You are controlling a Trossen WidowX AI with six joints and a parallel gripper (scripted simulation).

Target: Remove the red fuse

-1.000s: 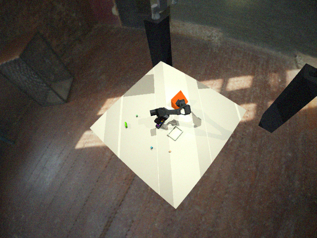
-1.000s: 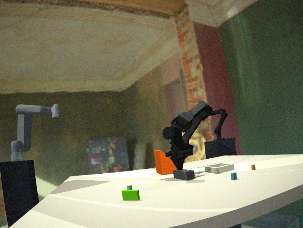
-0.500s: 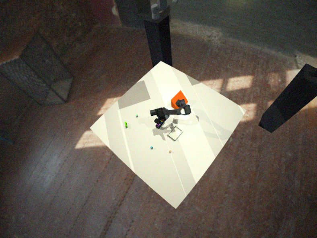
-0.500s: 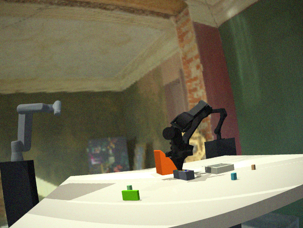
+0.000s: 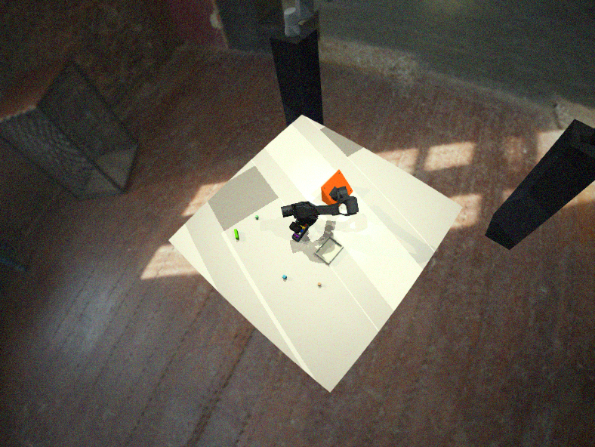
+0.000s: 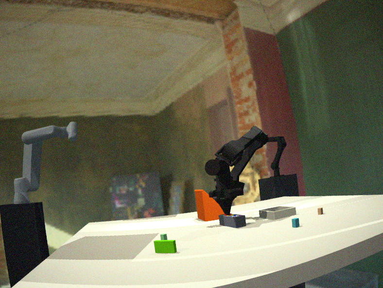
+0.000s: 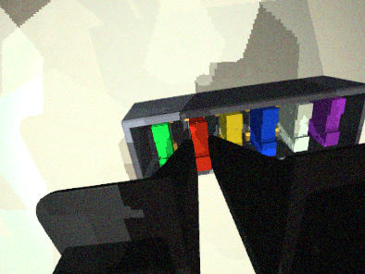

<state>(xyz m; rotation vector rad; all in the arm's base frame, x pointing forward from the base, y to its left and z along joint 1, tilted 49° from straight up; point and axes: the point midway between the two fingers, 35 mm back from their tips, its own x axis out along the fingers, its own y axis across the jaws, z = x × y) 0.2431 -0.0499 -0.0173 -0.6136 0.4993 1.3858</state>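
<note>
The yellow fuse lies 2 cm ahead of my gripper tip and 1 cm below it. Round my gripper tip: green fuse (2 cm behind, 1 cm below); then red fuse (1 cm below); then tray (5 cm ahead, 20 cm to the left, 4 cm below).
</note>
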